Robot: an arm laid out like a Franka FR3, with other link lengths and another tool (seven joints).
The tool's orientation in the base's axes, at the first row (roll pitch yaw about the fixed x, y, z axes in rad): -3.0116 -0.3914 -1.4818
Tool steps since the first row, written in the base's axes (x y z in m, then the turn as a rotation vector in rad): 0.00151 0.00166 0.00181 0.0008 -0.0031 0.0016; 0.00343 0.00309 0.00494 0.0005 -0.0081 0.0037; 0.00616 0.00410 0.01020 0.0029 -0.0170 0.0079; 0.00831 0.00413 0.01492 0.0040 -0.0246 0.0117; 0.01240 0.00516 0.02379 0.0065 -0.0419 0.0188; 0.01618 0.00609 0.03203 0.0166 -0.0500 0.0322; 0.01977 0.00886 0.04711 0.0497 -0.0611 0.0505; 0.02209 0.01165 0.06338 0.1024 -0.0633 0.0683; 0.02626 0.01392 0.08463 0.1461 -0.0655 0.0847
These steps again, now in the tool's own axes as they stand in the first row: -0.00071 -0.00193 -0.00202 0.0035 -0.0006 -0.0002; -0.00068 -0.00439 -0.00510 0.0089 0.0002 -0.0004; 0.00062 -0.00784 -0.00984 0.0189 -0.0015 -0.0006; 0.00257 -0.01053 -0.01383 0.0274 -0.0020 -0.0011; 0.00534 -0.01575 -0.02167 0.0463 -0.0029 -0.0009; 0.00794 -0.02058 -0.02895 0.0597 -0.0133 -0.0086; 0.01144 -0.02630 -0.04320 0.0796 -0.0465 -0.0159; 0.01527 -0.03091 -0.05875 0.0927 -0.1002 -0.0228; 0.02163 -0.03787 -0.07838 0.1046 -0.1448 -0.0299
